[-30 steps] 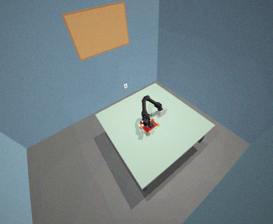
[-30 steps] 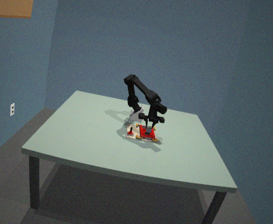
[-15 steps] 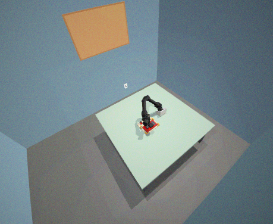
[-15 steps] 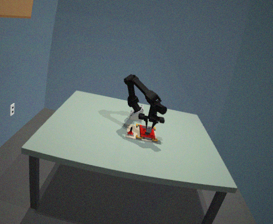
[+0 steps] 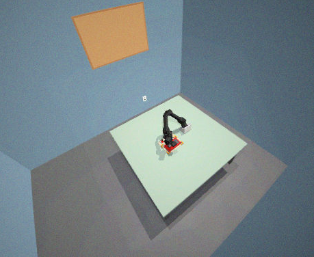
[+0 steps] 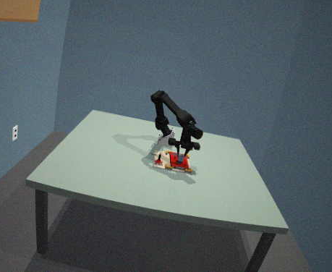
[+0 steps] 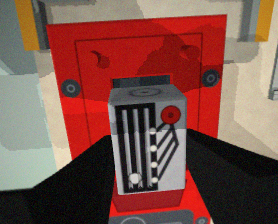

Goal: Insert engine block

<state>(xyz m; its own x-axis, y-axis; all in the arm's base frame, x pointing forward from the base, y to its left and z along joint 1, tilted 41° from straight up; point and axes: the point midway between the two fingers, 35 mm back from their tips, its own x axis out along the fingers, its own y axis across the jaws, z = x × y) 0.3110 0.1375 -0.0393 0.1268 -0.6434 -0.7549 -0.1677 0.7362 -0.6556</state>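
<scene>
Now: gripper tip 10 mm above the grey engine block. From my gripper tip the other things lie so: grey holder (120 mm to the right, 40 mm ahead, 30 mm below); then pale base plate (50 mm below, 30 mm to the right, 30 mm behind).
</scene>
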